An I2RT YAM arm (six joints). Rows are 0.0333 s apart.
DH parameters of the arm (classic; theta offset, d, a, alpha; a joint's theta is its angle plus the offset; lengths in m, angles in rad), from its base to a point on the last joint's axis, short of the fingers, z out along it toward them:
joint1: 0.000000 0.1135 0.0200 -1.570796
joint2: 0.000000 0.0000 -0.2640 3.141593
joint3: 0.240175 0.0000 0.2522 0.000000
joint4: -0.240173 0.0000 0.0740 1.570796
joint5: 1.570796 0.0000 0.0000 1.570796
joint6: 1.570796 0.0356 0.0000 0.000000
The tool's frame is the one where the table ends.
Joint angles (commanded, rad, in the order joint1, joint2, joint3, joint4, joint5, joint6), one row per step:
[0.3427 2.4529 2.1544 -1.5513 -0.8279 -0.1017]
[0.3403 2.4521 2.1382 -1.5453 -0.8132 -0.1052]
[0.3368 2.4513 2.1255 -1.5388 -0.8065 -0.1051]
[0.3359 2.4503 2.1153 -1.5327 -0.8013 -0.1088]
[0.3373 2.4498 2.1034 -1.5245 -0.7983 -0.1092]
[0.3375 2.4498 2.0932 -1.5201 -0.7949 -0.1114]
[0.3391 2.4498 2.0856 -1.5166 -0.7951 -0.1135]
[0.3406 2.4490 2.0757 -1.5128 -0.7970 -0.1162]
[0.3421 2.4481 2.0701 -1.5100 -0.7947 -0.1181]
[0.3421 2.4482 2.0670 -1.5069 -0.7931 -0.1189]
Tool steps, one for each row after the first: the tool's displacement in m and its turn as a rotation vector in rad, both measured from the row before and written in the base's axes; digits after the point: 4 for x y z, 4 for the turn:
[-0.0008 -0.0018 -0.0038 -0.0150 0.0019 0.0040]
[-0.0002 -0.0019 -0.0028 -0.0079 0.0030 -0.0016]
[-0.0005 -0.0007 -0.0021 -0.0041 -0.0010 0.0031]
[-0.0009 0.0003 -0.0027 -0.0036 0.0018 0.0025]
[-0.0008 -0.0003 -0.0025 -0.0040 0.0031 0.0027]
[-0.0009 0.0005 -0.0018 -0.0003 0.0027 0.0029]
[-0.0011 0.0004 -0.0019 0.0011 0.0040 0.0027]
[-0.0007 0.0004 -0.0010 -0.0019 -0.0001 0.0035]
[-0.0001 -0.0001 -0.0009 -0.0011 -0.0009 0.0010]

